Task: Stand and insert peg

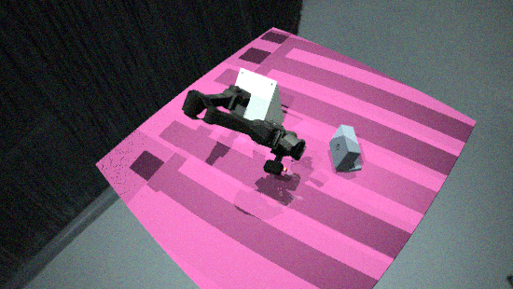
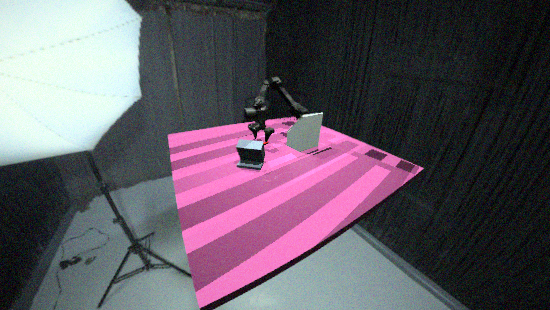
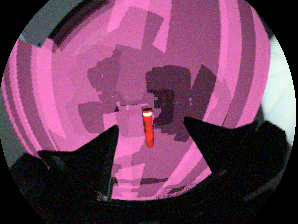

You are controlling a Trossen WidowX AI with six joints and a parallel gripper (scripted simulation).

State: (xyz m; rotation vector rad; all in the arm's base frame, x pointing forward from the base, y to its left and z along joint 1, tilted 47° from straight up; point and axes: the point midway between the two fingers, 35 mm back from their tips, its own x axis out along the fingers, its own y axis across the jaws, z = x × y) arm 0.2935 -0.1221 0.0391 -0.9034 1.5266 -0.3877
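My gripper tip is now 10 mm past the peg and 30 mm above it. The rest, counted from my gripper tip: grey sloped panel 160 mm ahead, 180 mm to the left, 30 mm above.
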